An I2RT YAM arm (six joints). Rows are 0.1 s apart.
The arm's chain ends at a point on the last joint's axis. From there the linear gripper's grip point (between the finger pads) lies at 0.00 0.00 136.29 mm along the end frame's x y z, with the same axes.
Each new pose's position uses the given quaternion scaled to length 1; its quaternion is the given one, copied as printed.
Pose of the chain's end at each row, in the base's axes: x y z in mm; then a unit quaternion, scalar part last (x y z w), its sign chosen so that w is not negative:
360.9, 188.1, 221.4, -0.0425, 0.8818, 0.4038, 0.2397
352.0, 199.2, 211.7, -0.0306, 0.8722, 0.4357, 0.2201
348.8, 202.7, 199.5, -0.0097, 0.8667, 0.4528, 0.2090
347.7, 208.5, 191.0, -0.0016, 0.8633, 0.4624, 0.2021
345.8, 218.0, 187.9, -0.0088, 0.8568, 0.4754, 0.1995
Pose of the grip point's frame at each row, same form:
413.8, 287.9, 145.2, -0.0425, 0.8818, 0.4038, 0.2397
400.7, 304.6, 140.4, -0.0306, 0.8722, 0.4357, 0.2201
397.0, 310.2, 131.0, -0.0097, 0.8667, 0.4528, 0.2090
395.1, 317.4, 124.1, -0.0016, 0.8633, 0.4624, 0.2021
391.3, 329.5, 124.1, -0.0088, 0.8568, 0.4754, 0.1995

